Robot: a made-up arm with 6 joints.
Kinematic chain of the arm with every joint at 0, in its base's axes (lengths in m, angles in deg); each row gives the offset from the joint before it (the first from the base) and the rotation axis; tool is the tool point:
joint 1: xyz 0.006 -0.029 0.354 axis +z
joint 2: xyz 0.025 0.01 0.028 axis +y
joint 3: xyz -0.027 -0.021 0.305 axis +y
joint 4: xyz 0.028 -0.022 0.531 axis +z
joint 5: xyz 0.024 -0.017 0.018 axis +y
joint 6: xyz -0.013 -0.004 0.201 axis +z
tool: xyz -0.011 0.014 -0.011
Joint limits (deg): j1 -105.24..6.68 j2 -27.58..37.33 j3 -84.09..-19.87 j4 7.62..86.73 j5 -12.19..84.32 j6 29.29..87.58
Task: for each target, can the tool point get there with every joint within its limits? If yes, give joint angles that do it. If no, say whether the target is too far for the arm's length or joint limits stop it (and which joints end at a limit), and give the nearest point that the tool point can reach.
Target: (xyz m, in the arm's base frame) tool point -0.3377 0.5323 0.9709
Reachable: yes | joints -47.95 -8.76 -66.98 60.68 66.70 42.46
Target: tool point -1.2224 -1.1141 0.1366
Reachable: no: too far | nearest point -0.8052 -0.2107 0.3939 | short by 1.028 m
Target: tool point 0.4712 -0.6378 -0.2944
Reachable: no: joint limits stop it (at a limit: joint 2, joint 3, joint 4, joint 5, joint 6) | nearest point 0.3689 -0.5039 1.1364 | short by 1.441 m
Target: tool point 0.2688 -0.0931 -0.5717
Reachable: no: joint limits stop it (at a limit: joint 1, joint 2, joint 3, joint 4, joint 5, joint 6) | nearest point 0.3638 0.6146 0.4697 | short by 1.263 m
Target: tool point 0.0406 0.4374 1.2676
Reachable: yes | joints -92.55 -1.07 -43.73 61.25 22.10 68.06
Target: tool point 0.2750 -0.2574 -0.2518
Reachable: no: joint limits stop it (at a limit: joint 1, joint 2, joint 3, joint 4, joint 5, joint 6) | nearest point 0.3638 0.6146 0.4697 | short by 1.135 m
